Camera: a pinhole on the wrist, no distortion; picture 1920 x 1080 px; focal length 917.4 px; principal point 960.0 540.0 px. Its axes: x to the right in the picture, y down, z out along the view. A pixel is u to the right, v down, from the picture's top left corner.
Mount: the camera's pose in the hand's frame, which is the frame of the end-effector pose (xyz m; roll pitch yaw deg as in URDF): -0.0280 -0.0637 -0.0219 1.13 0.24 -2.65
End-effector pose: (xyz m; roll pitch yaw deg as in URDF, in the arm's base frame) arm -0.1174 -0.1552 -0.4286 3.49 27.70 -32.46
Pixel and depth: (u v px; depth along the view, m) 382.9 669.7 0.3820
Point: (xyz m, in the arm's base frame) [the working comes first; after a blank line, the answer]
In the camera's frame: -0.2403 0.0540 0.3820

-0.1884 -0.1435 0.0139
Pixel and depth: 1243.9 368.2 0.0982
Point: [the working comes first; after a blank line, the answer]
In the camera's frame: 0.0304 -0.0184 0.0982

-0.1366 -0.2495 -0.3671
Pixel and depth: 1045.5 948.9 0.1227
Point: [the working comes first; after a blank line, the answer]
In the camera's frame: 0.0114 0.0547 0.1227

-0.0978 -0.1893 -0.3329
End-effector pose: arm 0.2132 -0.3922 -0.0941 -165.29 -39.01 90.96
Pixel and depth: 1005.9 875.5 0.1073
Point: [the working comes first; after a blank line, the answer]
In the camera's frame: 0.0054 0.0392 0.1073

0.1648 -0.3608 -0.1664
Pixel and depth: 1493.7 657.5 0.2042
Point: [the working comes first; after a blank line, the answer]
In the camera's frame: 0.1188 0.0262 0.2042

0.1184 -0.2184 -0.1635
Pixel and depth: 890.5 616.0 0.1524
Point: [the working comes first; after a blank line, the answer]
In the camera's frame: -0.0115 0.0126 0.1524

0.1275 -0.3525 -0.2060
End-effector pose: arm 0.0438 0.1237 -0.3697 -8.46 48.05 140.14
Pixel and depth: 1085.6 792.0 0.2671
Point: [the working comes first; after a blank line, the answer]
In the camera's frame: 0.0366 0.0734 0.2671

-0.1266 0.2154 -0.2165
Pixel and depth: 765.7 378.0 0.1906
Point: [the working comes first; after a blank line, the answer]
In the camera's frame: -0.0404 -0.0337 0.1906

0.0231 0.2366 -0.1972
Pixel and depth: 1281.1 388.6 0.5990
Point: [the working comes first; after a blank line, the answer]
In the camera's frame: 0.2097 -0.0989 0.5990

-0.3251 0.5588 -0.1050
